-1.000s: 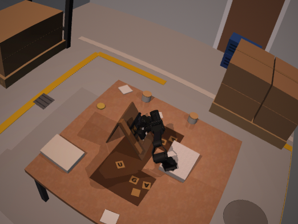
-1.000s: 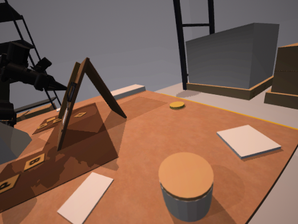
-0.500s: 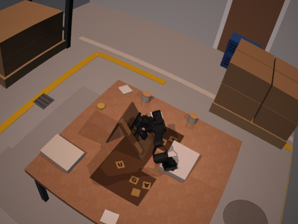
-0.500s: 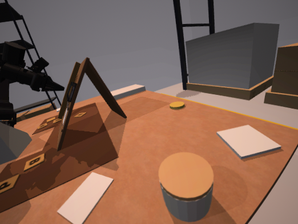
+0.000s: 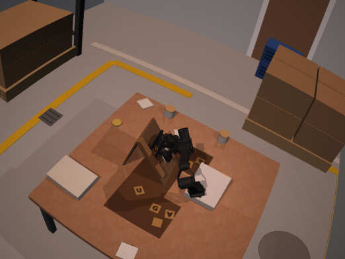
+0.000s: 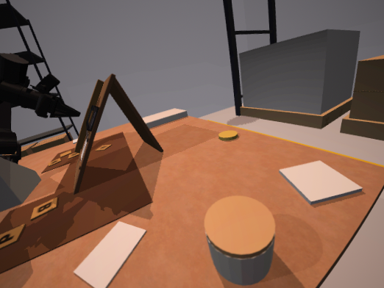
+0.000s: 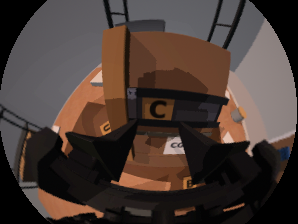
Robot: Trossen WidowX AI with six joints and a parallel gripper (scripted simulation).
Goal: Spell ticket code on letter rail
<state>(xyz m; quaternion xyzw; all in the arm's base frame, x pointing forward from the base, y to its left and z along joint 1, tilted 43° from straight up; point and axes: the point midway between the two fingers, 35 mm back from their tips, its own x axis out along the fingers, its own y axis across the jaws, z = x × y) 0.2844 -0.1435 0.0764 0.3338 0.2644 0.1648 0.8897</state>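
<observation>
My gripper tip is now 1 cm past the white ticket, 7 cm to the left of it and 9 cm above it. Round my gripper tip: dark mat (11 cm behind, 4 cm to the left, 20 cm below); then yellow disc (45 cm ahead, 20 cm to the right, 19 cm below); then white card (2 cm ahead, 41 cm to the right, 19 cm below).
</observation>
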